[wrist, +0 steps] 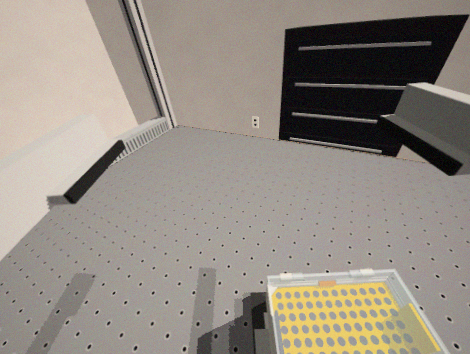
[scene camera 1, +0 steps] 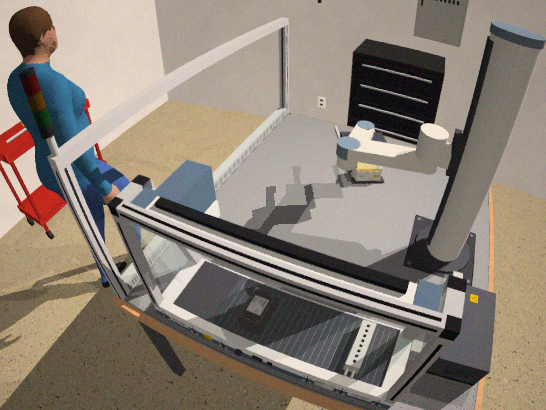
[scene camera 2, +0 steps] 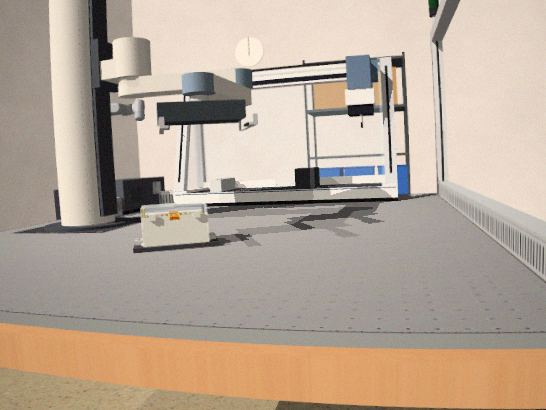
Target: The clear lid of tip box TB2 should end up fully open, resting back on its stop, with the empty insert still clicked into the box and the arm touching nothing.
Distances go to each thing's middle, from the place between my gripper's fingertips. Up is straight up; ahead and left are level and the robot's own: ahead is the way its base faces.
Now: the clear lid [scene camera 2: 184,208] 90 mm behind my hand, 20 mm to the left of it and 160 mm below it. The rest, counted from my hand: tip box TB2 [scene camera 2: 191,231]: 90 mm behind, 20 mm to the left, 190 mm below.
